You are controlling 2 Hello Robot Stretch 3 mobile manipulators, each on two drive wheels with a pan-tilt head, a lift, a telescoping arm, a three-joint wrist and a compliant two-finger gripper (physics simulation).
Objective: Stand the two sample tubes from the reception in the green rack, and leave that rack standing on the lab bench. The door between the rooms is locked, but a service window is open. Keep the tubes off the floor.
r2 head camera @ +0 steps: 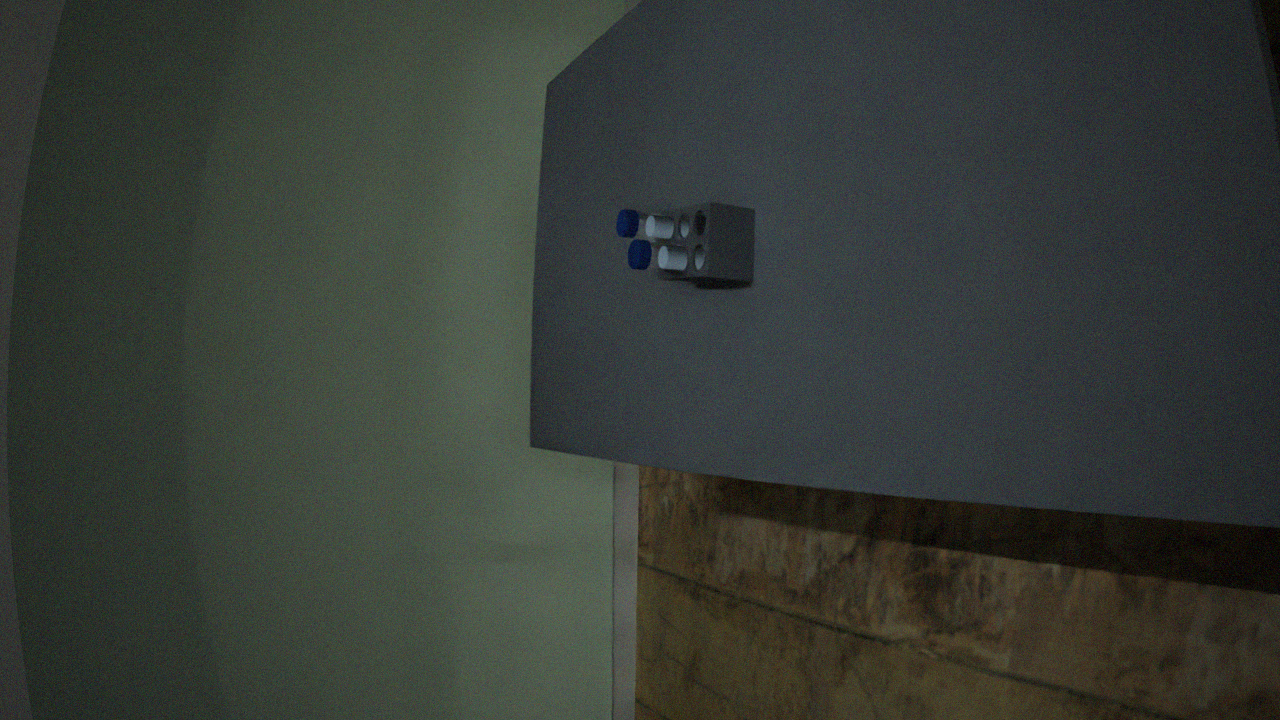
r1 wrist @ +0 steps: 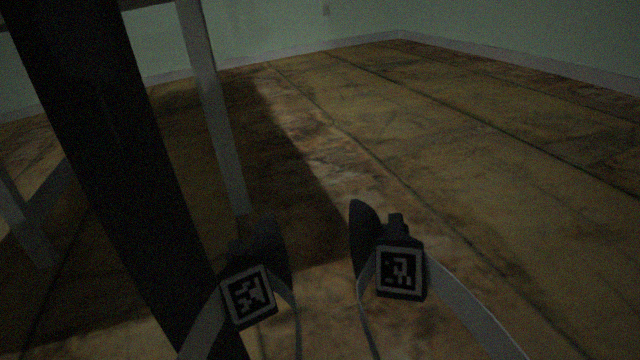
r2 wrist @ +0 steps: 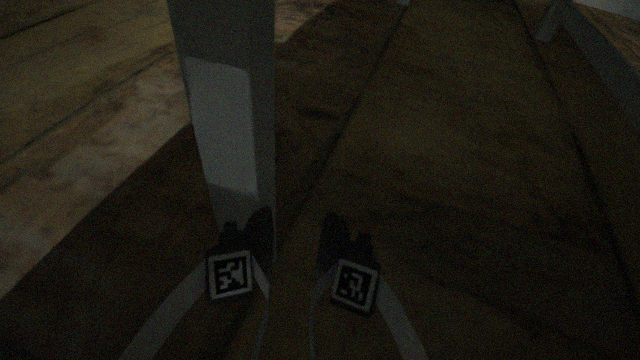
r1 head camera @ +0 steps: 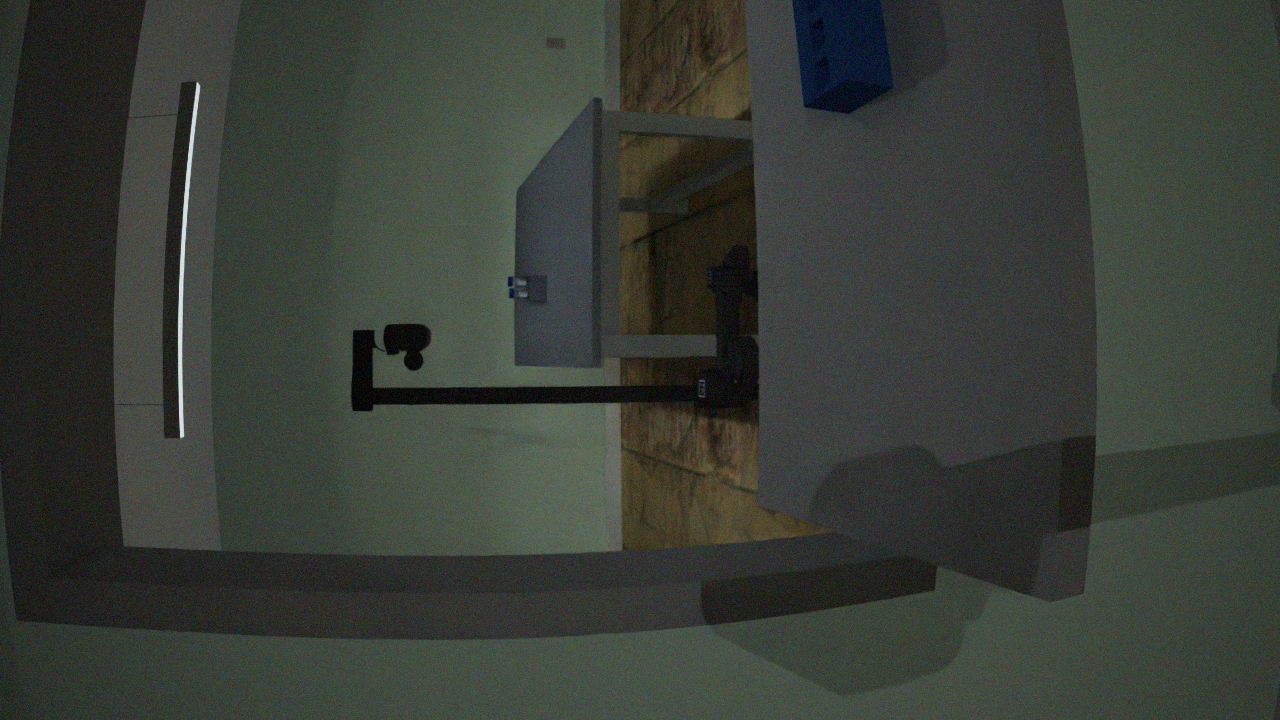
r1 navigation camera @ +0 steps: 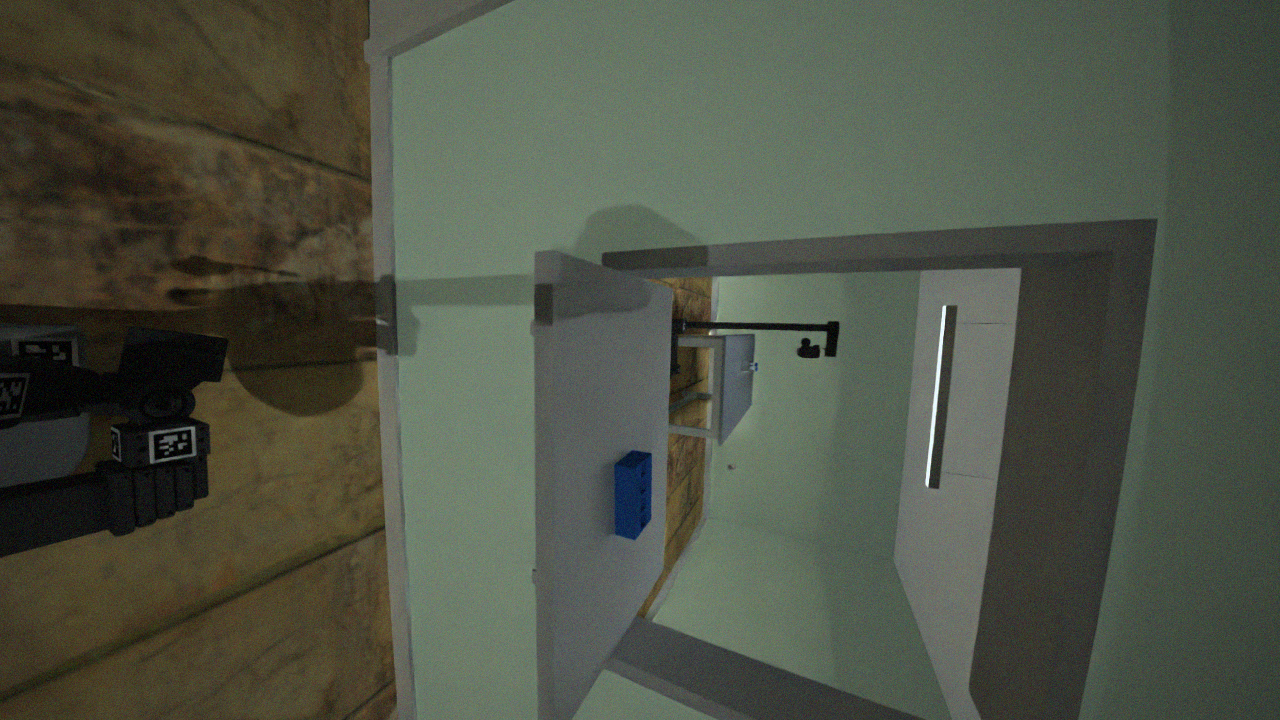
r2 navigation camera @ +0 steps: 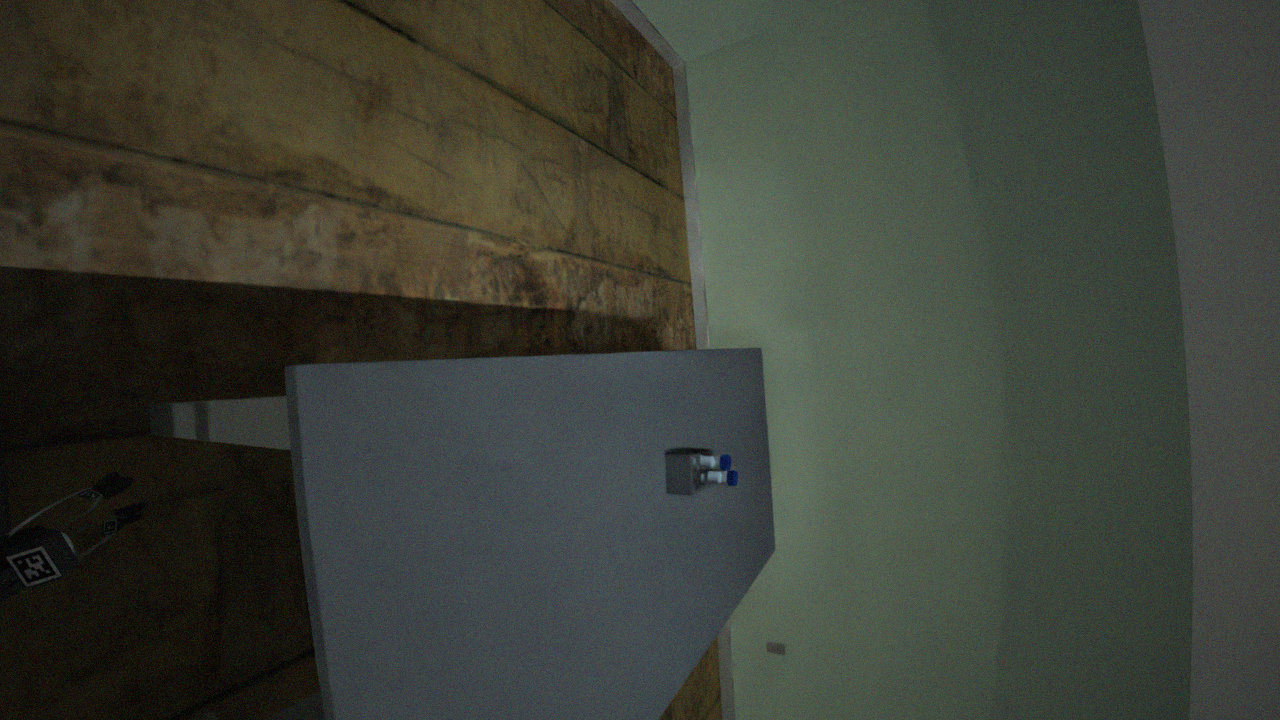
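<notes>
Two tubes with blue caps [r2 head camera: 659,225] [r2 head camera: 672,258] stand in a small grey rack [r2 head camera: 733,243] [r2 navigation camera: 680,471] [r1 head camera: 537,288] on the reception table [r2 head camera: 939,313] [r2 navigation camera: 492,555] [r1 head camera: 563,241]. The green rack and the lab bench cannot be made out. r1's gripper [r1 wrist: 317,240] is open and empty above the floor, beside a dark post. r2's gripper [r2 wrist: 296,237] [r2 navigation camera: 132,497] is open and empty, low by a pale table leg [r2 wrist: 225,130], below the level of the tabletop in the r2 navigation view.
A blue rack with holes [r1 head camera: 850,67] [r1 navigation camera: 632,495] stands on the broad sill [r1 head camera: 913,268] [r1 navigation camera: 590,402] of the open service window. Through the window, r2's mast [r1 head camera: 537,394] [r1 navigation camera: 751,325] stands near the reception table. A pale table leg [r1 wrist: 220,125] shows in the r1 wrist view.
</notes>
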